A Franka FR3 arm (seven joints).
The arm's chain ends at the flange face. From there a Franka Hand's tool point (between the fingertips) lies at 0.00 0.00 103.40 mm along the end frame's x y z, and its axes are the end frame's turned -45 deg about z.
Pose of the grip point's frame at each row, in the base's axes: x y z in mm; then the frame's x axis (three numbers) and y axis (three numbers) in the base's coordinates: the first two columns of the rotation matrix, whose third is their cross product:
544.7 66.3 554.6 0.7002 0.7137 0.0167 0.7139 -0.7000 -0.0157
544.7 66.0 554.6 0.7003 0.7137 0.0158 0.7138 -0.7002 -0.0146
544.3 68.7 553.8 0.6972 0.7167 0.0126 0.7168 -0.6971 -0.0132
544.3 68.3 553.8 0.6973 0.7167 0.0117 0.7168 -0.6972 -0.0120
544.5 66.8 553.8 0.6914 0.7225 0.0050 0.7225 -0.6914 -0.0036
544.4 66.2 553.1 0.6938 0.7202 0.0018 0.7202 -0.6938 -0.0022
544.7 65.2 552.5 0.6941 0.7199 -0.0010 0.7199 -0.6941 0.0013
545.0 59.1 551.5 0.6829 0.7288 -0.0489 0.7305 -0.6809 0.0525
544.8 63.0 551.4 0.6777 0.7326 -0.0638 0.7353 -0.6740 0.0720
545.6 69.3 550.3 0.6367 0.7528 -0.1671 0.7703 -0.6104 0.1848
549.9 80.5 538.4 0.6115 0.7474 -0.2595 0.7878 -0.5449 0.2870
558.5 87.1 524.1 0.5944 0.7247 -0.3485 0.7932 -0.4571 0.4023
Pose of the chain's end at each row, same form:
544.6 63.9 658.0 0.9999 0.0097 0.0007 0.0097 -0.9996 -0.0229
544.6 63.8 658.0 0.9999 0.0095 0.0008 0.0095 -0.9998 -0.0215
544.4 66.8 657.2 0.9998 0.0139 -0.0004 0.0139 -0.9997 -0.0182
544.3 66.6 657.2 0.9999 0.0138 -0.0002 0.0138 -0.9998 -0.0168
544.4 66.2 657.2 0.9998 0.0220 0.0010 0.0220 -0.9998 -0.0061
544.4 65.9 656.5 0.9998 0.0187 -0.0003 0.0187 -0.9998 -0.0028
544.7 65.4 655.9 0.9998 0.0182 0.0002 0.0182 -0.9998 0.0016
544.5 66.5 654.6 0.9994 0.0339 0.0025 0.0337 -0.9968 0.0717
543.8 72.9 654.3 0.9991 0.0414 0.0058 0.0407 -0.9946 0.0960
541.8 94.8 650.4 0.9949 0.1007 0.0125 0.0945 -0.9639 0.2488
542.3 119.8 633.7 0.9895 0.1432 0.0194 0.1247 -0.9138 0.3864
544.8 140.4 611.6 0.9812 0.1892 0.0380 0.1406 -0.8357 0.5309

